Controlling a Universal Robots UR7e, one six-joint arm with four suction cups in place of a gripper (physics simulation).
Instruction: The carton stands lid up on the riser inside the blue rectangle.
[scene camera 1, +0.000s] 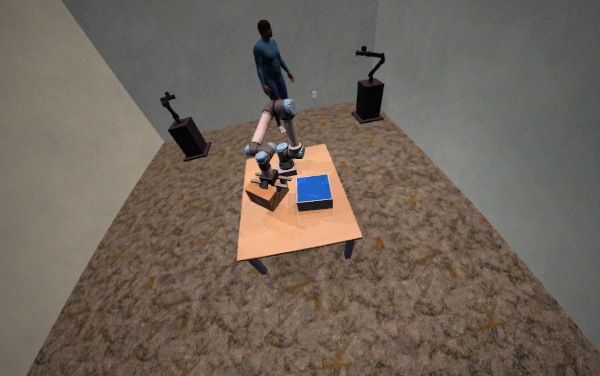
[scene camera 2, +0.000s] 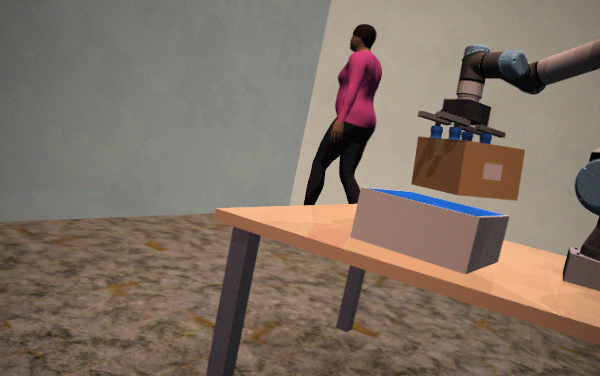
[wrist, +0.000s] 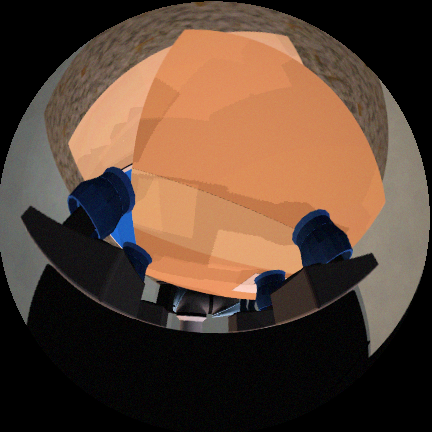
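Observation:
The brown carton (scene camera 1: 261, 197) (scene camera 2: 440, 167) (wrist: 225, 130) hangs roughly level under my gripper (scene camera 1: 272, 184) (scene camera 2: 461, 134) (wrist: 212, 242), its blue suction cups on the carton's upper face. A pale label shows on one side face in scene camera 2. A thin dark line crosses the carton in the wrist view; I cannot tell which face is the lid. The carton is off the table, beside the riser (scene camera 1: 315, 205) (scene camera 2: 410, 235) in scene camera 1. The riser is a box with pale and dark sides. The blue rectangle (scene camera 1: 313, 188) (scene camera 2: 435, 201) (wrist: 126, 227) covers its top.
The riser stands on the wooden table (scene camera 1: 300, 232) (scene camera 2: 300, 225), near the arm's base (scene camera 1: 286, 169) (scene camera 2: 582, 265). A person in teal (scene camera 1: 270, 60) stands behind the table; a person in pink (scene camera 2: 357, 90) stands beyond it. Two dark pedestals (scene camera 1: 187, 137) (scene camera 1: 370, 100) carry small arms.

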